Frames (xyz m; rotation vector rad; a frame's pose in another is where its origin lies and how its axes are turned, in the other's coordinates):
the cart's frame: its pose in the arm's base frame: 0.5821 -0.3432 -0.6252 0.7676 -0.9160 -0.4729
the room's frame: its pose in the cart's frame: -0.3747 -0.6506 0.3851 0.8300 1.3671 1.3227
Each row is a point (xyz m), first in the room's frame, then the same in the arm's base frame.
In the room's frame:
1: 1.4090 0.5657 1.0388
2: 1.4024 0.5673 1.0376
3: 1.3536 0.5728 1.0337
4: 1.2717 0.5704 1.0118
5: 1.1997 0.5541 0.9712
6: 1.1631 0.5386 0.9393
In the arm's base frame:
1: 0.0706 -0.0734 0.5696
2: 0.0682 -0.0787 0.5659
3: 0.0577 -0.1192 0.5399
4: 0.0440 -0.1777 0.4800
5: 0.0356 -0.2162 0.4055
6: 0.0331 -0.2289 0.3563

